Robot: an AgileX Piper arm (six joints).
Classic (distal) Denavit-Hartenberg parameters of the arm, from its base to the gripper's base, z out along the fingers. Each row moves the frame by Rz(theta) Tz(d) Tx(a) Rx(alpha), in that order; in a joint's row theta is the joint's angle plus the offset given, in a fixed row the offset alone. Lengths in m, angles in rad.
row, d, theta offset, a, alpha
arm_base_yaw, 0.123, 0, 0, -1.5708
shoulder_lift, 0, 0.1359, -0.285, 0
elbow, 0, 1.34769, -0.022, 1.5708
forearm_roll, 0.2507, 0, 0, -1.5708
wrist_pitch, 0, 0, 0, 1.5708
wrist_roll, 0.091, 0, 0, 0
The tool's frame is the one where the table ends.
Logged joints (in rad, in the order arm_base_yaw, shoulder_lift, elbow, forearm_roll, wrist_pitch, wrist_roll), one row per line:
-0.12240, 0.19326, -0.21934, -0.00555, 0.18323, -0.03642
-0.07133, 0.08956, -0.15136, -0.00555, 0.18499, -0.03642
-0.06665, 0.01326, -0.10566, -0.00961, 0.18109, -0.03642
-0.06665, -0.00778, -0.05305, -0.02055, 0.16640, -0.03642
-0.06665, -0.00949, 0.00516, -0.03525, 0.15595, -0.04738
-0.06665, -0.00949, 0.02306, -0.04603, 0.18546, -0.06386
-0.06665, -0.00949, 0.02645, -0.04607, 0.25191, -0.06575
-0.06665, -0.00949, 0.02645, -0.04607, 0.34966, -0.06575
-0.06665, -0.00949, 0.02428, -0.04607, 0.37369, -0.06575
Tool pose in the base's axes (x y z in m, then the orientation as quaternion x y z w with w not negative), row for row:
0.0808, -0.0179, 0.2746, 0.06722, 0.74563, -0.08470, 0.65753
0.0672, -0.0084, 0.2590, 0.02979, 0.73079, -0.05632, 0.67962
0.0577, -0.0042, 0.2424, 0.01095, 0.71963, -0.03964, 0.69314
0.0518, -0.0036, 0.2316, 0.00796, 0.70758, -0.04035, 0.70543
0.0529, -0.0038, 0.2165, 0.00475, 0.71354, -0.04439, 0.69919
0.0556, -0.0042, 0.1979, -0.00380, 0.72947, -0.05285, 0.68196
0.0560, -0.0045, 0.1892, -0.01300, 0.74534, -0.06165, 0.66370
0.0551, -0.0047, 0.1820, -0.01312, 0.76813, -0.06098, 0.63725
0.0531, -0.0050, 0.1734, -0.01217, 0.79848, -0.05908, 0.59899
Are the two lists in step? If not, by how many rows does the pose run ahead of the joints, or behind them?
The pose runs 1 row behind the joints: the pose in row i belongs to the joints in row i - 1.
